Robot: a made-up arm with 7 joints.
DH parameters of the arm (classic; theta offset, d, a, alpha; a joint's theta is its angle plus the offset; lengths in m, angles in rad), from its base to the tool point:
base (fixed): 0 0 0 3.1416
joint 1: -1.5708 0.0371 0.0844 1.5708
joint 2: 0 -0.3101 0.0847 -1.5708
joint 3: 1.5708 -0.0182 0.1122 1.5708
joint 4: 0 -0.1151 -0.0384 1.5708
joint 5: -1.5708 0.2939 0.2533 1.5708
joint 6: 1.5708 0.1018 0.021 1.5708
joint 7: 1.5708 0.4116 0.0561 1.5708
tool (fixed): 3.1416 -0.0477 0 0
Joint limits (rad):
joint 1: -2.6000..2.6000
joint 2: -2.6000..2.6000
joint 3: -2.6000..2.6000
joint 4: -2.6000..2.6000
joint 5: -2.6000..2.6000
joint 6: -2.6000..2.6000
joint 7: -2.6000..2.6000
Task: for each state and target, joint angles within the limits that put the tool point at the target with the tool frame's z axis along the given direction. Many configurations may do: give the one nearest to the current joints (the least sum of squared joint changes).
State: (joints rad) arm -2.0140 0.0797 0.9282 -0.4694 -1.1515 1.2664 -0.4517
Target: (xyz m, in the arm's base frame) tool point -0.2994 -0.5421 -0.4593 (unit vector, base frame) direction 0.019 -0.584 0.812
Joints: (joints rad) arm -2.4444 0.3940 1.0544 -0.8906 -1.3250 0.5237 -0.4302
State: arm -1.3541 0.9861 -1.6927 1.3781 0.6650 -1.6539 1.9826
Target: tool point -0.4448 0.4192 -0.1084 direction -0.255 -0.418 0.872
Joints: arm -2.0245 0.6239 -1.7972 1.3104 0.2646 -1.8222 2.1539
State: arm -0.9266 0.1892 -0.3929 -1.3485 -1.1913 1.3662 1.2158
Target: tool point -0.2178 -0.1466 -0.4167 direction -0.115 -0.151 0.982
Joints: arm -1.0756 -0.2565 -0.3178 -1.6594 -1.6036 1.5626 0.3609
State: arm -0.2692 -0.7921 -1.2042 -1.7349 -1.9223 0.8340 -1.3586
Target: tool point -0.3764 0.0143 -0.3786 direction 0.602 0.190 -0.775
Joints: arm -0.8410 -0.7511 -0.8355 -1.5906 -2.1210 0.7276 -1.2864
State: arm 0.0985 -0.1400 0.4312 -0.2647 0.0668 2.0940 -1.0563
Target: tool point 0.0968 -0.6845 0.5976 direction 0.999 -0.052 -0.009
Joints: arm 0.7463 -0.1774 0.0300 0.3383 0.2770 1.2636 -1.1125
